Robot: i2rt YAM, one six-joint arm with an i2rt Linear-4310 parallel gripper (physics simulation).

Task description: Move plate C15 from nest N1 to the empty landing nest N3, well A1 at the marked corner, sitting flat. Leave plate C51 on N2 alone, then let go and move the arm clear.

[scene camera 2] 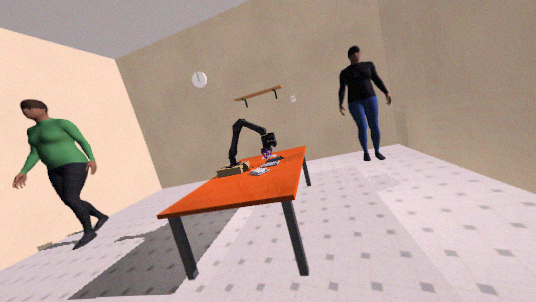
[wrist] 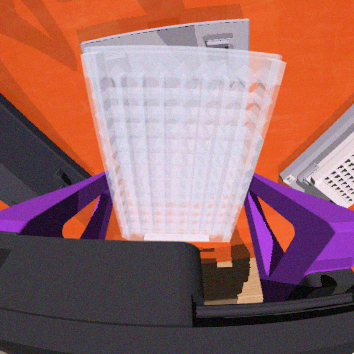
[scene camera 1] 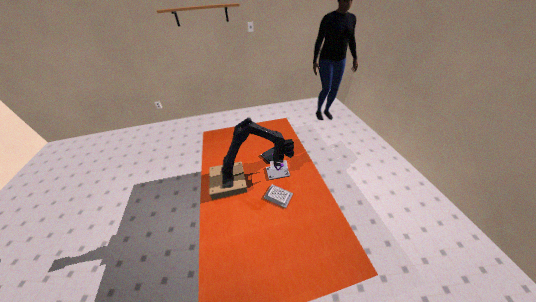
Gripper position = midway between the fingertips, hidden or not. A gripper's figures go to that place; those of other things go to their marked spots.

The gripper (wrist: 178, 177): 0.13 m from the lens. A dark nest (wrist: 41, 166): 0.24 m from the lens.
